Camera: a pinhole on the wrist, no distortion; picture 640 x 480 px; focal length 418.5 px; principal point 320.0 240.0 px. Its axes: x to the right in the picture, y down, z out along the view. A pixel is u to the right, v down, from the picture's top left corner.
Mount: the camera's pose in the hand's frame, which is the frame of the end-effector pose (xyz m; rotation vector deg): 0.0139 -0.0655 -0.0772 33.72 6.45 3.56
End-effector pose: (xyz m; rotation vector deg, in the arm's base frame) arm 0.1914 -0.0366 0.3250 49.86 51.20 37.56
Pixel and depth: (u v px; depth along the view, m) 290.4 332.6 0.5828
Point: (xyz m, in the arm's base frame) 0.6641 -0.3183 0.2309
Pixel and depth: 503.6 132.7 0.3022
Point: 0.4193 -0.0751 0.0507
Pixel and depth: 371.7 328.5 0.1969
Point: 0.3311 -0.0952 0.2204
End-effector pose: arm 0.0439 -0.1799 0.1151 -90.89 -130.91 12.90
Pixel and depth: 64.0 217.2 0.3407
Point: -0.2390 -0.4090 -0.0175
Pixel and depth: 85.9 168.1 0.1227
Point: -0.0880 -0.2710 0.1413
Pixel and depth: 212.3 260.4 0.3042
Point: -0.2170 -0.2740 0.0084
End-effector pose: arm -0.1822 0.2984 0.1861 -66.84 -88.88 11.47
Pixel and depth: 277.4 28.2 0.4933
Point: -0.6446 0.1369 0.5030
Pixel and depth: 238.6 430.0 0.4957
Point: -0.6577 0.4059 0.1093
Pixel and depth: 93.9 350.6 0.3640
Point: -0.5541 0.2243 0.1262
